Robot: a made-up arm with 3 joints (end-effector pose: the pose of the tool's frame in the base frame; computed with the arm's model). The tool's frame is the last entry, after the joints.
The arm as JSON. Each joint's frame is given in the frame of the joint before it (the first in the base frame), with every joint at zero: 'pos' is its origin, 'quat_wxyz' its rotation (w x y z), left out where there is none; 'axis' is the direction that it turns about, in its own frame. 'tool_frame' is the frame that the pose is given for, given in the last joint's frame.
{
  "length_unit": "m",
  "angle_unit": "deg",
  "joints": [
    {
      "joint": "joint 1",
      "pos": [
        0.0,
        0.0,
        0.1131
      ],
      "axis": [
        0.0,
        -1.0,
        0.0
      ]
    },
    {
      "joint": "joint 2",
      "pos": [
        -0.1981,
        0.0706,
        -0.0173
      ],
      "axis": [
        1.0,
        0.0,
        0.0
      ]
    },
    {
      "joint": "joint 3",
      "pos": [
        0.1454,
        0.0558,
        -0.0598
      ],
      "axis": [
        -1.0,
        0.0,
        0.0
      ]
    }
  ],
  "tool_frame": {
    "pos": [
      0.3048,
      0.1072,
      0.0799
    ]
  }
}
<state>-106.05 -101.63 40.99</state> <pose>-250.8 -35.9 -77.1 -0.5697 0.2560 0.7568 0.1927</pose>
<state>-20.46 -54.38 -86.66</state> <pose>245.7 102.4 50.6 0.2736 0.1706 -0.0494 0.9453</pose>
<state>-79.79 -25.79 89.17</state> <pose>-178.1 122.0 -175.1 -0.6469 0.3448 0.5408 0.4125</pose>
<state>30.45 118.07 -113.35</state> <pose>254.6 92.7 177.5 -0.8694 -0.1139 -0.2366 0.4186</pose>
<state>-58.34 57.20 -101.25</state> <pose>100.2 22.0 -121.3 0.8578 0.0911 -0.4788 0.1632</pose>
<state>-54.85 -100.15 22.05</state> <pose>-14.3 12.4 -205.3 -0.7771 0.2226 0.4032 0.4290</pose>
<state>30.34 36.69 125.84</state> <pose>287.2 232.6 121.4 -0.6774 -0.1864 -0.1837 0.6875</pose>
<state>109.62 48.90 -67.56</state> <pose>-127.8 33.0 335.2 0.4899 -0.4303 0.6948 0.3034</pose>
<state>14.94 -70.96 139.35</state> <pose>270.5 -100.6 77.2 0.9570 -0.0340 0.1255 0.2592</pose>
